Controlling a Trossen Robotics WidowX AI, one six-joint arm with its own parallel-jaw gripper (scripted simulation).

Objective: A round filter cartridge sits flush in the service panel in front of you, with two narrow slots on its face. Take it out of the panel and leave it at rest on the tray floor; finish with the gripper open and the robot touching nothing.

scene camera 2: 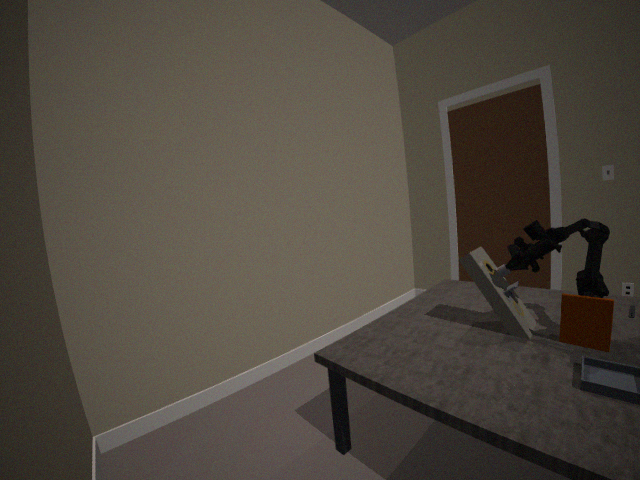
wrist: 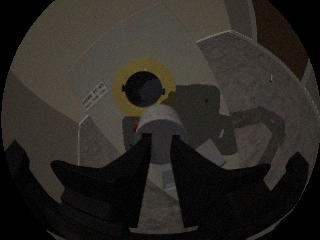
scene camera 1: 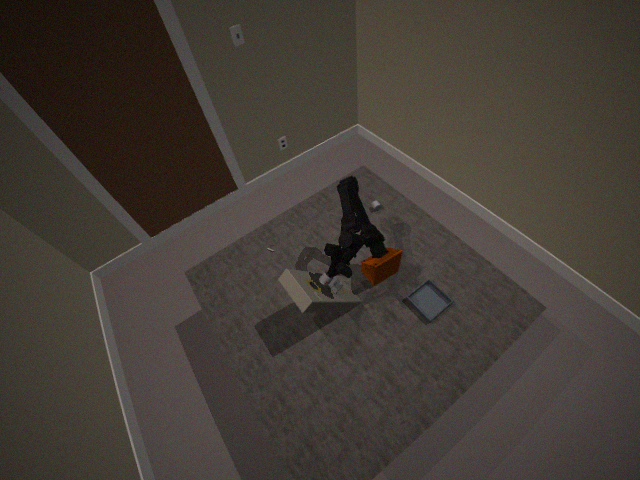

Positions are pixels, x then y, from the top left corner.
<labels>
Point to a round filter cartridge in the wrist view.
163, 122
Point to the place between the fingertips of my gripper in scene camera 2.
At 505, 269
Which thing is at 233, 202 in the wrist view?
My gripper.
</labels>
